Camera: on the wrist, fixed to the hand. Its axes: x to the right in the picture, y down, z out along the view.
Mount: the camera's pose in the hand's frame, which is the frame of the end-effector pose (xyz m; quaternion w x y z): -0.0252 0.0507 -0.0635 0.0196 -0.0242 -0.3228 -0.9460
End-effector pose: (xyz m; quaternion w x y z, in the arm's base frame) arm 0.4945 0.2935 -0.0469 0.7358 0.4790 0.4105 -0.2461
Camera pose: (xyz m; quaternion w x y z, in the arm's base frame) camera 0.4958 0.3716 -0.0132 0.0743 0.4762 -0.2296 0.8456
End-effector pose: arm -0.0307 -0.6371 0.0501 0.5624 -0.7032 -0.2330 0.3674
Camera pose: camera -0.0012 -0.7082 0.0139 0.2663 0.3116 -0.8602 -0.3035
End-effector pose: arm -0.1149 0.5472 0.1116 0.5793 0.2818 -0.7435 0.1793
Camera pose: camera -0.0941 0.6296 0.1072 0.0522 -0.7527 -0.0607 0.6535
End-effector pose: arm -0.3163 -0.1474 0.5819 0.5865 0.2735 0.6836 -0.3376
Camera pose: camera -0.3124 -0.0656 0.6050 0.0806 0.7644 -0.0910 0.6331
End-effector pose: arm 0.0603 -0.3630 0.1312 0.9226 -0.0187 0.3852 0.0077
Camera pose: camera -0.0040 -0.3149 0.1031 0.1493 -0.3846 -0.3081 -0.8572
